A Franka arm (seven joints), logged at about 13 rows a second.
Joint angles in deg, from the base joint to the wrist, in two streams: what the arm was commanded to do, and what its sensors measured. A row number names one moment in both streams.
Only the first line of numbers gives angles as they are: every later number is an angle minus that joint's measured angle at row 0.
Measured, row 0: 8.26, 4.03, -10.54, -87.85, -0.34, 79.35, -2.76
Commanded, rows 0 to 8: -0.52, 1.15, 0.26, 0.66, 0.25, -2.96, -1.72; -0.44, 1.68, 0.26, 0.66, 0.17, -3.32, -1.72; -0.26, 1.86, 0.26, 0.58, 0.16, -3.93, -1.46; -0.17, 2.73, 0.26, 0.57, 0.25, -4.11, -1.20; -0.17, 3.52, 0.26, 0.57, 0.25, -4.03, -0.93; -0.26, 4.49, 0.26, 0.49, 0.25, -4.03, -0.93; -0.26, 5.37, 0.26, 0.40, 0.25, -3.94, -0.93; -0.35, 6.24, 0.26, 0.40, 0.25, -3.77, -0.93; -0.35, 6.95, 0.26, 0.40, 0.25, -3.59, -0.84
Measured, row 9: 0.02, 5.77, 0.00, -0.11, 0.00, -3.18, -0.57
